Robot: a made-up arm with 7 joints. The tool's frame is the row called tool.
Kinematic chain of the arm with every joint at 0, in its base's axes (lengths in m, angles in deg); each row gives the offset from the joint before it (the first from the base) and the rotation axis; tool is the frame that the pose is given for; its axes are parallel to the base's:
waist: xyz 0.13 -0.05 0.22 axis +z
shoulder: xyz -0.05 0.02 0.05 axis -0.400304 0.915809 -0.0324
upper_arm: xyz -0.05 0.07 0 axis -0.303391 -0.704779 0.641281
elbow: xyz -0.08 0.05 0 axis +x
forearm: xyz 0.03 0 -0.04 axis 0.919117 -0.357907 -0.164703
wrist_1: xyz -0.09 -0.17 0 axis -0.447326 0.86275 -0.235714
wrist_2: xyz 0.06 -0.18 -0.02 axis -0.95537 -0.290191 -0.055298
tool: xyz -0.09 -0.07 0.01
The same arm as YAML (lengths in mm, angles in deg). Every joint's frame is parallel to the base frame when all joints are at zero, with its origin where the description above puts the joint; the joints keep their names.
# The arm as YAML. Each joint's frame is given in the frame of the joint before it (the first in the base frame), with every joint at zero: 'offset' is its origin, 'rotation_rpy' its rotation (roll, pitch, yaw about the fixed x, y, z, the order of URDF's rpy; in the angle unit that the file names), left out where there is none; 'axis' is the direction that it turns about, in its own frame. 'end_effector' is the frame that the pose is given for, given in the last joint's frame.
length_unit: mm
angle_unit: deg
chain:
  - id: waist
    offset: [130.0, -50.0, 220.0]
    axis: [0.0, 0.0, 1.0]
  - id: shoulder
    offset: [-50.0, 20.0, 50.0]
    axis: [-0.400304, 0.915809, -0.0324]
  - id: upper_arm
    offset: [-50.0, 70.0, 0.0]
    axis: [-0.303391, -0.704779, 0.641281]
  - id: elbow
    offset: [-80.0, 50.0, 0.0]
    axis: [1.0, 0.0, 0.0]
  - id: forearm
    offset: [30.0, 0.0, -40.0]
    axis: [0.919117, -0.357907, -0.164703]
  - id: wrist_1
    offset: [-90.0, -170.0, 0.0]
    axis: [-0.447288, 0.862776, -0.235693]
  - id: wrist_2
    offset: [60.0, -180.0, -20.0]
    axis: [-0.95537, -0.290191, -0.055298]
end_effector:
  offset: [-90.0, -70.0, 10.0]

